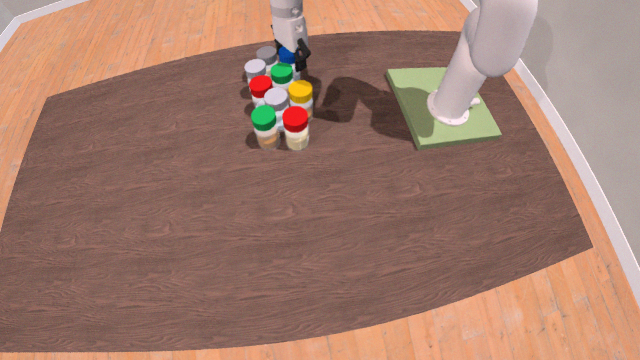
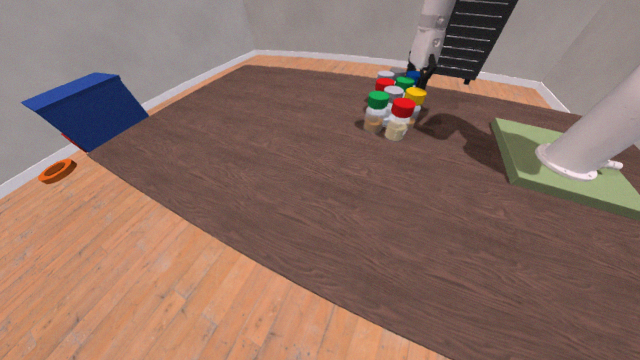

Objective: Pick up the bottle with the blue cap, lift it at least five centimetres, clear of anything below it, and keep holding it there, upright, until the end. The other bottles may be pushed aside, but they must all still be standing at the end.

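Places are measured from the arm's base along level axes (x right, y ahead, z up), in centimetres.
Pixels of known places: gripper, fingertip midpoint: (image 1: pixel 291 61) (image 2: pixel 413 85); arm's base, link origin: (image 1: pixel 447 108) (image 2: pixel 562 162).
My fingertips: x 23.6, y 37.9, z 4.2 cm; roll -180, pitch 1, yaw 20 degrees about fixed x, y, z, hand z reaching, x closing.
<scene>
Ahead of a thing's pixels: the offset from my fingertips to its top centre.
The bottle with the blue cap {dx +0.2, dy +0.5, dz +3.7 cm} (image 1: pixel 286 56) (image 2: pixel 413 76) stands at the back right of the bottle group, its body mostly hidden. My gripper (image 1: pixel 289 54) (image 2: pixel 418 74) is open and pointing down, low around the blue cap. One finger is to the right of the cap; the other is at its back left and partly hidden. Nearest to it are a bottle with a green cap {dx -6.7, dy +3.8, dz +3.7 cm} (image 1: pixel 282 74) (image 2: pixel 405 83), in front, and one with a dark grey cap {dx +1.8, dy +6.2, dz +3.7 cm} (image 1: pixel 266 55), to the left. Whether the fingers touch any bottle cannot be told.
Other standing bottles have a light grey cap {dx -2.7, dy +10.0, dz +3.7 cm} (image 1: pixel 255 68), a red cap {dx -9.6, dy +9.7, dz +3.7 cm} (image 1: pixel 260 86), a pale cap {dx -15.0, dy +7.0, dz +3.7 cm} (image 1: pixel 276 99), a yellow cap {dx -14.4, dy +1.0, dz +3.7 cm} (image 1: pixel 300 92), and in front a green cap {dx -19.7, dy +10.8, dz +3.7 cm} (image 1: pixel 264 117) and a red cap {dx -22.2, dy +4.2, dz +3.7 cm} (image 1: pixel 295 119). The arm's green base plate (image 1: pixel 425 136) (image 2: pixel 530 184) is at the right.
</scene>
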